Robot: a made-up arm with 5 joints. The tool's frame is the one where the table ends. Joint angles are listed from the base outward.
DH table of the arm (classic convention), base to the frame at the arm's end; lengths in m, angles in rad. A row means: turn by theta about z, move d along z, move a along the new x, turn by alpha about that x. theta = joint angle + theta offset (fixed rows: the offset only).
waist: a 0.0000, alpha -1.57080, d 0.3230, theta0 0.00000
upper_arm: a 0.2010, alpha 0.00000, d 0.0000, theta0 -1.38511
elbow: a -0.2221, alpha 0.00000, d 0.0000, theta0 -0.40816
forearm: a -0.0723, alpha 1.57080, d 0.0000, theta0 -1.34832
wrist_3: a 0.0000, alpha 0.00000, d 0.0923, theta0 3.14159
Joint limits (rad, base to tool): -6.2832..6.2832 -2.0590..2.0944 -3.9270..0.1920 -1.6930..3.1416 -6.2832..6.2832
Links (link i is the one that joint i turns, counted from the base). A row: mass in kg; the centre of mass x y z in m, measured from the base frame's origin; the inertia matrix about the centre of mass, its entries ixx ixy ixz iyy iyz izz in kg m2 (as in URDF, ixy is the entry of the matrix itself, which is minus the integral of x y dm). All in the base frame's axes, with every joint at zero. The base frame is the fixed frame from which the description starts. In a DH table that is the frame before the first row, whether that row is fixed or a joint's. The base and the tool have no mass.
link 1: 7.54; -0.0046 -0.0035 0.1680; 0.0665 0 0 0.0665 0 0.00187
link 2: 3.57; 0.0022 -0.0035 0.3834; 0.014 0 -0.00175 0.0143 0 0.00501
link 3: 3.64; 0.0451 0.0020 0.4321; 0.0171 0 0.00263 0.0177 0 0.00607
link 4: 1.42; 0.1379 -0.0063 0.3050; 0.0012 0 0 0.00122 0 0.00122
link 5: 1.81; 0.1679 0.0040 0.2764; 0.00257 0 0 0.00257 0 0.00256
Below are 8 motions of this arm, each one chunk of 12 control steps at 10 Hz.
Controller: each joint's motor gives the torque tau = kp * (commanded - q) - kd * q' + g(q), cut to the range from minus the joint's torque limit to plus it. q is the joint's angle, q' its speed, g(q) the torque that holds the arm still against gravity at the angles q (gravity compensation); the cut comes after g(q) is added. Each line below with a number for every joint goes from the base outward.
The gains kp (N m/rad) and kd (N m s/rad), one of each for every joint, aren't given. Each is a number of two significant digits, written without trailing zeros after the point. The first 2 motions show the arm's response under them.
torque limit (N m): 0.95 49 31 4.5 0.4
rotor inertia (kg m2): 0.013 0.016 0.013 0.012 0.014
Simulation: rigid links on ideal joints. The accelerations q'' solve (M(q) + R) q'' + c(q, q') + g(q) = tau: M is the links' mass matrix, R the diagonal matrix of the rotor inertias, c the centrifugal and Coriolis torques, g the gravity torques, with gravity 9.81 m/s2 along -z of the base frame. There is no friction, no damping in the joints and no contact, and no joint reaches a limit. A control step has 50 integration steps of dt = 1/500 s. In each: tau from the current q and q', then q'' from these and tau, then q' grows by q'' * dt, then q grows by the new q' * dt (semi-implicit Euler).
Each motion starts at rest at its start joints. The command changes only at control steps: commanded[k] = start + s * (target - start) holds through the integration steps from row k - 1 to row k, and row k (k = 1, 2, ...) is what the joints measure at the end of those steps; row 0 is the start. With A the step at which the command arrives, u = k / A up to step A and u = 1 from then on. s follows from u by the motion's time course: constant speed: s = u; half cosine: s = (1 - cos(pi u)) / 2; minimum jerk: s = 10 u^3 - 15 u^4 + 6 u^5; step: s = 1 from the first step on.
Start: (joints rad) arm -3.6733 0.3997 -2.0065 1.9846 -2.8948
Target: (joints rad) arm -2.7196 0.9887 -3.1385 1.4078 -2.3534
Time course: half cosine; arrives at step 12
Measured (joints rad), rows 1 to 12:
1: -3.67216 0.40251 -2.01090 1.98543 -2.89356
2: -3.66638 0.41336 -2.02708 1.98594 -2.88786
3: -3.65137 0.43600 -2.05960 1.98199 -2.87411
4: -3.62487 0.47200 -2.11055 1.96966 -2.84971
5: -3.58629 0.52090 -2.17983 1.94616 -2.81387
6: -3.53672 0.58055 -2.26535 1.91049 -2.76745
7: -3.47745 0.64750 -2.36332 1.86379 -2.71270
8: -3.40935 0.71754 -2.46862 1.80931 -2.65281
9: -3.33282 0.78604 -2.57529 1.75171 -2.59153
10: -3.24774 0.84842 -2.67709 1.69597 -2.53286
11: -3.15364 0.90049 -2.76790 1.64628 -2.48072
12: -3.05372 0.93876 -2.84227 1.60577 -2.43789
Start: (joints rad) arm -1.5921 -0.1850 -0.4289 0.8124 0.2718
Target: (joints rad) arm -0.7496 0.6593 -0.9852 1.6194 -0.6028
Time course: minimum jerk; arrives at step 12
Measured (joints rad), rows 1 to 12:
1: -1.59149 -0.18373 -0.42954 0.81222 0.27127
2: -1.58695 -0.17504 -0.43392 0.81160 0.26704
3: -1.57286 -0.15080 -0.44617 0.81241 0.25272
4: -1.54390 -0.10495 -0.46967 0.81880 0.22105
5: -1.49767 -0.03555 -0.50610 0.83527 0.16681
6: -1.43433 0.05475 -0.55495 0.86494 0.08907
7: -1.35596 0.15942 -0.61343 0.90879 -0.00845
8: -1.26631 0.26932 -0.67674 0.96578 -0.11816
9: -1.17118 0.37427 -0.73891 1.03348 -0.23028
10: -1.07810 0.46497 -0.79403 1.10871 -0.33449
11: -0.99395 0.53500 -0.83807 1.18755 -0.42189
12: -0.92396 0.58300 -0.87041 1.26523 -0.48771
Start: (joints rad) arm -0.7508 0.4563 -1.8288 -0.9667 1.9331
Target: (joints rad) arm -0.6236 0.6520 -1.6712 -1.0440 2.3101
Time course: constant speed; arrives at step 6
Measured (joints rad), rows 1 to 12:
1: -0.74909 0.46183 -1.82801 -0.96906 1.94094
2: -0.74388 0.47599 -1.82244 -0.97362 1.96304
3: -0.73491 0.49784 -1.81135 -0.97888 1.99876
4: -0.72263 0.52521 -1.79553 -0.98376 2.04510
5: -0.70768 0.55596 -1.77619 -0.98804 2.09875
6: -0.69067 0.58848 -1.75444 -0.99206 2.15699
7: -0.67361 0.61606 -1.73196 -0.99425 2.21002
8: -0.65854 0.63499 -1.71335 -0.99610 2.25011
9: -0.64631 0.64612 -1.69969 -0.99913 2.27713
10: -0.63704 0.65171 -1.69038 -1.00359 2.29376
11: -0.63048 0.65392 -1.68431 -1.00900 2.30314
12: -0.62617 0.65437 -1.68043 -1.01467 2.30796

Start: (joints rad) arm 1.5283 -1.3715 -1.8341 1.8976 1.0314
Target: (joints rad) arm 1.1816 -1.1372 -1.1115 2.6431 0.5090
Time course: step
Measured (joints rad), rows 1 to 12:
1: 1.51249 -1.35285 -1.74941 1.81306 0.96425
2: 1.45553 -1.29274 -1.63627 1.77687 0.83931
3: 1.37748 -1.22995 -1.52320 1.82744 0.72063
4: 1.32031 -1.18015 -1.42117 1.93882 0.63239
5: 1.28364 -1.14721 -1.33573 2.07597 0.57691
6: 1.25807 -1.12971 -1.26930 2.21168 0.54516
7: 1.23920 -1.12337 -1.22115 2.32972 0.52804
8: 1.22500 -1.12337 -1.18798 2.42367 0.51916
9: 1.21428 -1.12597 -1.16566 2.49387 0.51466
10: 1.20619 -1.12902 -1.15056 2.54408 0.51238
11: 1.20009 -1.13161 -1.14010 2.57891 0.51117
12: 1.19550 -1.13351 -1.13267 2.60254 0.51049

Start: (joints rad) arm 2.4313 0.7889 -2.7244 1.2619 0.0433
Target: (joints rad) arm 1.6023 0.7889 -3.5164 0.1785 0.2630
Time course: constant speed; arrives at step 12
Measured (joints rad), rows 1 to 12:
1: 2.42735 0.79221 -2.73509 1.26437 0.04459
2: 2.41460 0.79633 -2.75587 1.26270 0.04897
3: 2.39112 0.79990 -2.78565 1.25151 0.05711
4: 2.35609 0.80234 -2.82323 1.22778 0.06870
5: 2.30928 0.80361 -2.86733 1.19076 0.08322
6: 2.25152 0.80390 -2.91670 1.14152 0.10027
7: 2.18496 0.80349 -2.97021 1.08218 0.11955
8: 2.11217 0.80262 -3.02690 1.01510 0.14047
9: 2.03569 0.80148 -3.08605 0.94229 0.16229
10: 1.95776 0.80017 -3.14713 0.86509 0.18436
11: 1.88017 0.79874 -3.20974 0.78431 0.20615
12: 1.80413 0.79719 -3.27362 0.70035 0.22730

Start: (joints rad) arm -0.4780 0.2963 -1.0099 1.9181 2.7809
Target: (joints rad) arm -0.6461 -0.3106 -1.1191 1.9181 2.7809
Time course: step
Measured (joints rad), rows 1 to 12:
1: -0.49098 0.14723 -0.98204 1.93491 2.76664
2: -0.52343 -0.01804 -1.01803 1.96127 2.76402
3: -0.55685 -0.13424 -1.06067 1.92223 2.77010
4: -0.58352 -0.20868 -1.09259 1.86520 2.77647
5: -0.60271 -0.25435 -1.11326 1.81988 2.78075
6: -0.61598 -0.28127 -1.12517 1.79397 2.78303
7: -0.62506 -0.29637 -1.13089 1.78552 2.78390
8: -0.63131 -0.30431 -1.13262 1.78973 2.78391
9: -0.63565 -0.30814 -1.13201 1.80175 2.78348
10: -0.63869 -0.30978 -1.13025 1.81758 2.78290
11: -0.64084 -0.31035 -1.12811 1.83438 2.78234
12: -0.64236 -0.31046 -1.12602 1.85032 2.78187

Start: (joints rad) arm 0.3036 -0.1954 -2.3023 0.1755 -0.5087
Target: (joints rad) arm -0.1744 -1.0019 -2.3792 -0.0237 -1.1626
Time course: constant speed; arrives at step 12
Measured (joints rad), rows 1 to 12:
1: 0.29476 -0.20834 -2.29431 0.19138 -0.51799
2: 0.27823 -0.23735 -2.28657 0.22339 -0.54170
3: 0.25590 -0.28031 -2.28251 0.25746 -0.57637
4: 0.22941 -0.33389 -2.28290 0.28297 -0.61788
5: 0.20006 -0.39486 -2.28730 0.29512 -0.66335
6: 0.16882 -0.46056 -2.29479 0.29352 -0.71114
7: 0.13634 -0.52901 -2.30431 0.28033 -0.76040
8: 0.10302 -0.59879 -2.31494 0.25873 -0.81076
9: 0.06906 -0.66894 -2.32590 0.23197 -0.86206
10: 0.03454 -0.73890 -2.33666 0.20283 -0.91422
11: -0.00057 -0.80836 -2.34688 0.17341 -0.96712
12: -0.03626 -0.87722 -2.35641 0.14511 -1.02068

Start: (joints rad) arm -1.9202 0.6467 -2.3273 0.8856 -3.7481
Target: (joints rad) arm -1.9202 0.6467 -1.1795 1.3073 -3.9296
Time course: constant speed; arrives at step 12
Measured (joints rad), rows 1 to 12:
1: -1.92020 0.64236 -2.31139 0.87559 -3.75099
2: -1.92022 0.63737 -2.28023 0.86063 -3.75788
3: -1.92025 0.63356 -2.23563 0.84851 -3.76797
4: -1.92029 0.63159 -2.17949 0.84450 -3.78022
5: -1.92031 0.63146 -2.11375 0.85104 -3.79382
6: -1.92030 0.63283 -2.04023 0.86832 -3.80821
7: -1.92026 0.63523 -1.96060 0.89510 -3.82305
8: -1.92018 0.63818 -1.87629 0.92931 -3.83814
9: -1.92007 0.64128 -1.78849 0.96872 -3.85336
10: -1.91995 0.64422 -1.69818 1.01121 -3.86863
11: -1.91983 0.64680 -1.60612 1.05504 -3.88392
12: -1.91972 0.64891 -1.51286 1.09890 -3.89919

